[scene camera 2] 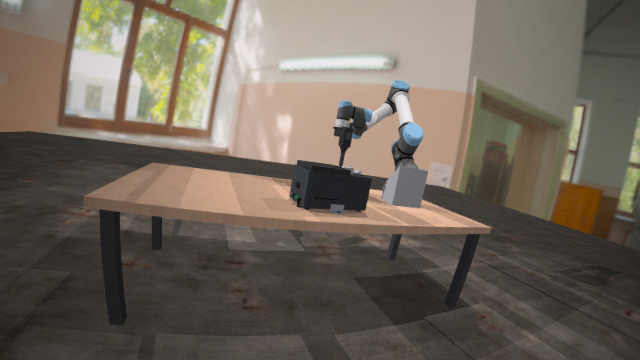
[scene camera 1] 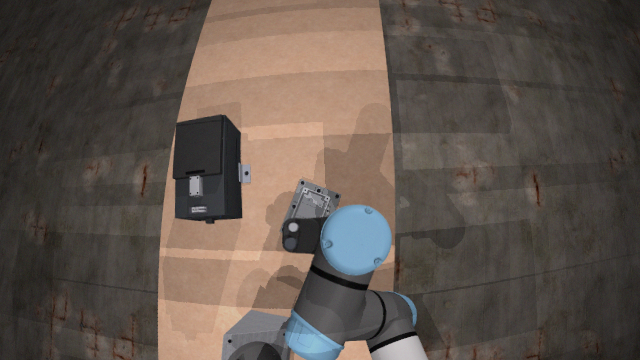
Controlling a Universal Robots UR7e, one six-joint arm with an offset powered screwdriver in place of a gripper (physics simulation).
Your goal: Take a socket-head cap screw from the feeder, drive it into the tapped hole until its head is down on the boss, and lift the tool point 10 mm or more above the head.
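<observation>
The black screw feeder point(scene camera 1: 199, 145) point(scene camera 2: 336, 191) stands on the table, with a small light metal block point(scene camera 1: 195, 185) on its lower front part. A grey metal housing with holes point(scene camera 1: 311, 185) lies turned at an angle right of the feeder in scene camera 1. The black offset screwdriver point(scene camera 1: 304, 236) point(scene camera 2: 342, 159) covers the near end of the housing from above. In scene camera 2 the screwdriver points straight down, and its lower end passes behind the feeder's top. The tool point, the tapped hole under it and any screw there are hidden or too small to see.
The arm's blue-capped wrist point(scene camera 1: 356, 240) point(scene camera 2: 345, 104) is beside the screwdriver. The grey robot pedestal point(scene camera 1: 255, 322) point(scene camera 2: 407, 187) stands at the table's near end in scene camera 1. A small metal bracket point(scene camera 1: 245, 173) sticks out from the feeder's side. The wooden table point(scene camera 1: 295, 55) point(scene camera 2: 200, 200) carries them.
</observation>
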